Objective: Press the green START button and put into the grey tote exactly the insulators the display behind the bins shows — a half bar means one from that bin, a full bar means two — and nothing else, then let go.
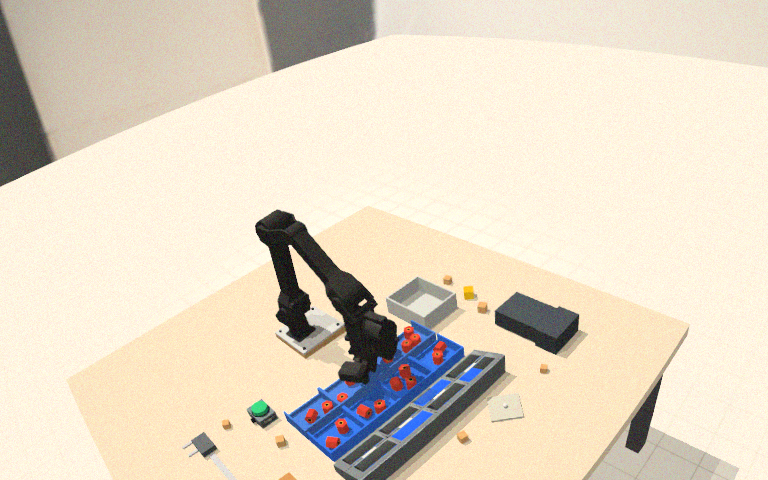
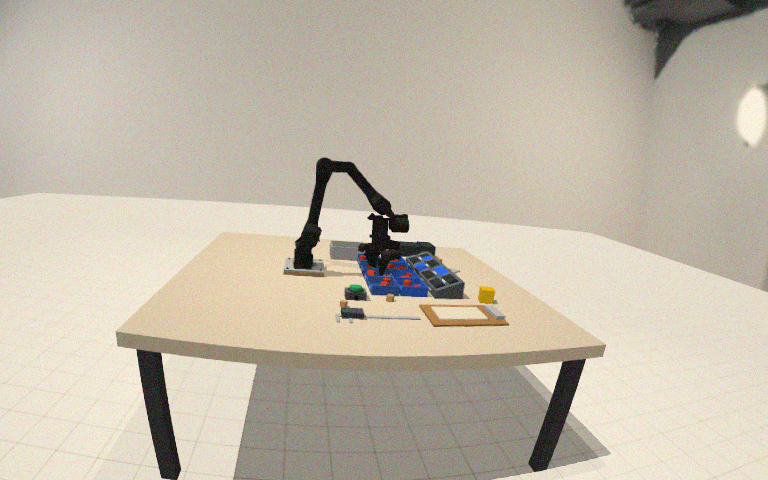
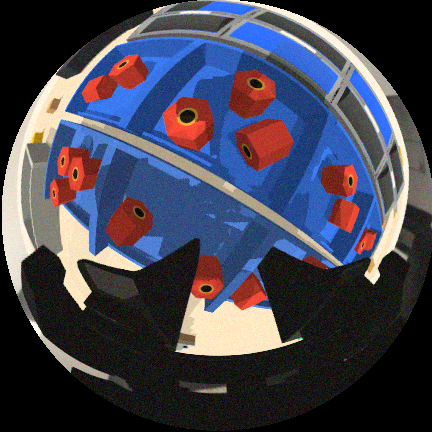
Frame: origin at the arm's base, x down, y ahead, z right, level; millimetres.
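Where they show: gripper, fingertip midpoint: (image 2: 377, 274) (image 3: 226, 244); arm's base, link origin: (image 1: 300, 331) (image 2: 302, 266).
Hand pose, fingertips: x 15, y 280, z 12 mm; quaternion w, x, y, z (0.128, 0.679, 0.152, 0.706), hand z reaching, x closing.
Each offset is from my fingertips to the top centre of the thing. "pt": to the spot under its first point.
The gripper (image 1: 368, 376) (image 2: 378, 268) (image 3: 236, 245) points down low over an arm-side compartment of the blue bins (image 1: 336, 450) (image 2: 384, 288) (image 3: 165, 92). Its fingers stand about half open. A red insulator @[dx -25, dy -28, dz -6 mm] (image 3: 209, 275) shows between them, partly hidden by the left finger, with a gap to the right finger. Another insulator @[dx -23, dy -10, dz -76 mm] (image 3: 129, 221) lies in the same compartment. The display (image 1: 433, 427) (image 2: 447, 289) (image 3: 345, 82) shows three blue bars; the one nearest the dark box is shorter. The grey tote @[dx -47, dy -66, dz -287 mm] (image 1: 400, 313) (image 2: 342, 250) looks empty. The green START button @[dx -34, dy -131, dz +251 mm] (image 1: 259, 408) (image 2: 355, 288) stands left of the bins.
A dark box @[dx -49, dy +252, dz -375 mm] (image 1: 535, 319) stands beyond the tote. Small wooden cubes, a yellow cube @[dx -20, dy +11, dz -406 mm] (image 1: 468, 292) and a switch plate @[dx +1, dy +330, dz -99 mm] (image 1: 498, 412) lie around. A plug @[pt dx -12, dy -160, dz +411 mm] (image 1: 204, 444) (image 2: 352, 312) with its cable and a clipboard @[pt dx +3, dy +48, dz +421 mm] (image 2: 428, 316) lie near the table edge.
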